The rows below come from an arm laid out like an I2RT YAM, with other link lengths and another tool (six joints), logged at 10 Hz.
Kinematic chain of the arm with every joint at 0, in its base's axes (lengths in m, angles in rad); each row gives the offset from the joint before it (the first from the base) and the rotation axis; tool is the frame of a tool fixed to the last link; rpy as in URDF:
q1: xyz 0 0 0.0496 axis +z
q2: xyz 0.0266 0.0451 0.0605 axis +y
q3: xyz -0.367 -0.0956 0 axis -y
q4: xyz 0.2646 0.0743 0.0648 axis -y
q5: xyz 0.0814 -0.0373 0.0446 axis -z
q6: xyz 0.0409 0 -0.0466 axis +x
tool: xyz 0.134 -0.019 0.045 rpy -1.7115 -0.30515 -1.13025
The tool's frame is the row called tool.
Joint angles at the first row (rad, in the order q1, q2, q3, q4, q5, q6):
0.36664, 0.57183, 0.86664, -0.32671, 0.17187, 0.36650
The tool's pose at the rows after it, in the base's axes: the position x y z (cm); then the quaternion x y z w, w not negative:
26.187 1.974 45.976 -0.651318 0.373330 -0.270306 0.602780
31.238 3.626 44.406 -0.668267 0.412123 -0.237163 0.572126
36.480 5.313 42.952 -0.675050 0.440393 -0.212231 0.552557
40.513 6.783 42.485 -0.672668 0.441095 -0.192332 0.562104
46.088 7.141 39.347 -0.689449 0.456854 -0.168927 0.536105
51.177 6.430 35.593 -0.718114 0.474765 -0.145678 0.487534
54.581 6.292 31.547 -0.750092 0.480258 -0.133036 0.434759
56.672 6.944 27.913 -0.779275 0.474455 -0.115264 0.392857
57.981 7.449 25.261 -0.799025 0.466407 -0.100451 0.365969
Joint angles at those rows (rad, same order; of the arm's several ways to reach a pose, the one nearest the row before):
0.36818, 0.72929, 0.91564, -0.34506, 0.15960, 0.39878
0.36509, 0.90269, 0.98157, -0.36201, 0.16415, 0.43103
0.35749, 1.07449, 1.04909, -0.34221, 0.15960, 0.46165
0.33453, 1.19147, 1.09515, -0.27953, 0.10314, 0.48011
0.27781, 1.35714, 1.15334, -0.25313, 0.04313, 0.45111
0.21949, 1.52134, 1.24840, -0.30188, 0.00466, 0.38061
0.20250, 1.64717, 1.30225, -0.32974, 0.01840, 0.29934
0.20401, 1.74086, 1.33602, -0.35125, 0.02605, 0.23023
0.20401, 1.80535, 1.35754, -0.36203, 0.02457, 0.17964

